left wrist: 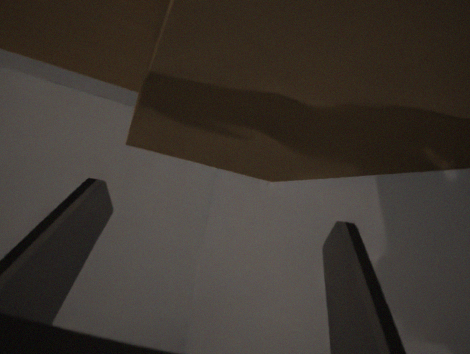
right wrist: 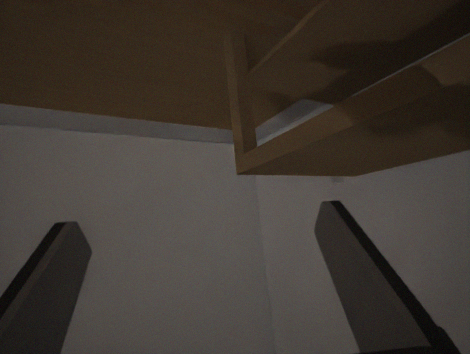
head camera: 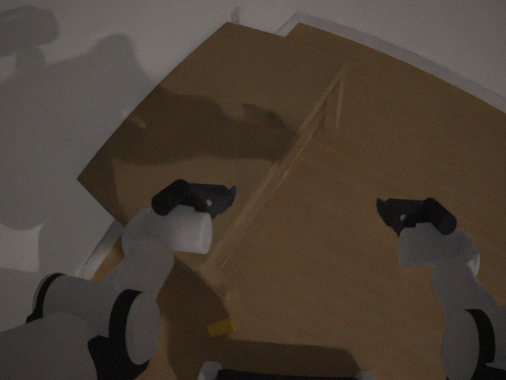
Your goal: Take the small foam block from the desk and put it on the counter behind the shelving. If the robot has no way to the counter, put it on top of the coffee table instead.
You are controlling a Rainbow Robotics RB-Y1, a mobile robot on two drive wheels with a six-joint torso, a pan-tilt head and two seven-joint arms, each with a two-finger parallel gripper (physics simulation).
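Places are measured from the robot's base along level axes (x right, y ahead, z up), in metres.
Pixels of known places: left gripper, between the fingertips: (left wrist: 217,215) (head camera: 210,189); right gripper, between the fingertips: (right wrist: 206,225) (head camera: 399,203).
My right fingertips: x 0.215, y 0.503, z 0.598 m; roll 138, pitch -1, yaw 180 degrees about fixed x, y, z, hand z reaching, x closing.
Note:
Behind a point stands the place of what it marks.
A small yellow block (head camera: 220,328) @(x -0.261, y 0.231, z 0.060 m) lies on the brown wood floor at the lower middle of the head view, near the corner of a wooden table; I cannot tell if it is the foam block. The wooden table (head camera: 200,75) @(x -0.391, y 1.039, z 0.450 m) (left wrist: 300,55) @(x -0.264, y 0.606, z 0.450 m) (right wrist: 310,162) @(x -0.056, y 1.068, z 0.450 m) has a flat top, and whether it is the desk or the coffee table is unclear. My left gripper (head camera: 225,202) (left wrist: 217,215) @(x -0.221, y 0.508, z 0.604 m) is open and empty, appearing over the near part of the table. My right gripper (head camera: 387,217) (right wrist: 206,225) @(x 0.216, y 0.503, z 0.598 m) is open and empty, to the right of the table. The counter and shelving cannot be made out.
Wood floor (head camera: 320,290) @(x 0.083, y 0.418, z 0.001 m) stretches right of the table and toward the robot's base. A pale skirting board (head camera: 375,44) @(x 0.408, y 1.819, z 0.038 m) (right wrist: 125,127) @(x 0.631, y 1.711, z 0.052 m) runs along the grey wall (head camera: 440,30) @(x 0.724, y 1.681, z 0.314 m) (right wrist: 150,210) @(x 0.537, y 1.771, z 0.480 m) behind. Table edges lie close to the left arm. Shadows fall across the table top.

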